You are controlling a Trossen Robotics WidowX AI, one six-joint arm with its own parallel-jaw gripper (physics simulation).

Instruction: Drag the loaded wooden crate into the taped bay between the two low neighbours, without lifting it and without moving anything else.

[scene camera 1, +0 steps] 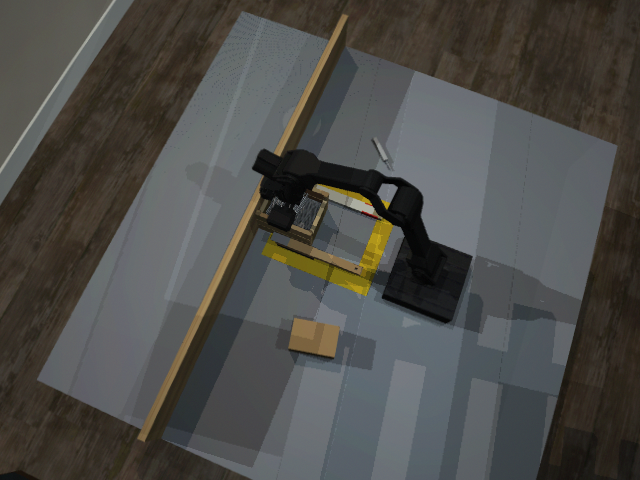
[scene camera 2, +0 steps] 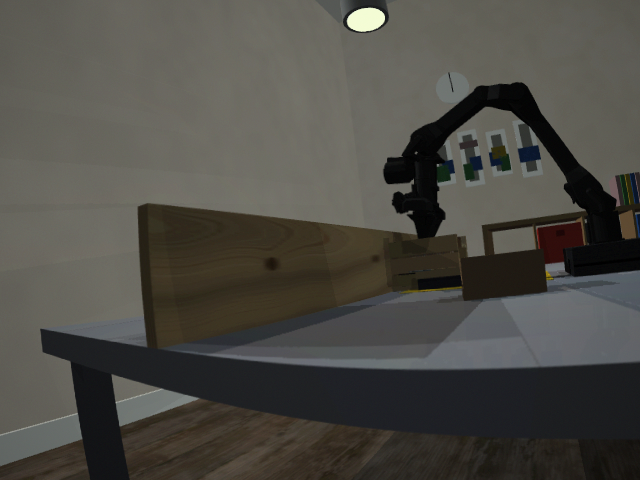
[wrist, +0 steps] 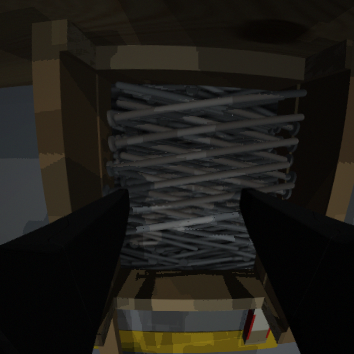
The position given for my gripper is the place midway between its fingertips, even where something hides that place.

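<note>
My gripper (scene camera 2: 425, 246), also my gripper (scene camera 1: 288, 206) and my gripper (wrist: 185, 197), is open and touches a wooden crate (scene camera 2: 428, 250). A low wooden strip (scene camera 1: 285, 242) rests on the table; the low wooden strip (scene camera 2: 448, 277) is visible here too. A wooden block (scene camera 2: 523, 272) rests on the table. I also see the wooden block (scene camera 1: 308, 337); in the wrist view the wooden block is out of frame. A red-and-white block (wrist: 255, 327) rests on the table; scene camera 2 misses the red-and-white block, hidden by the wooden block. A long wooden wall (scene camera 2: 204, 273) is visible as well.
</note>
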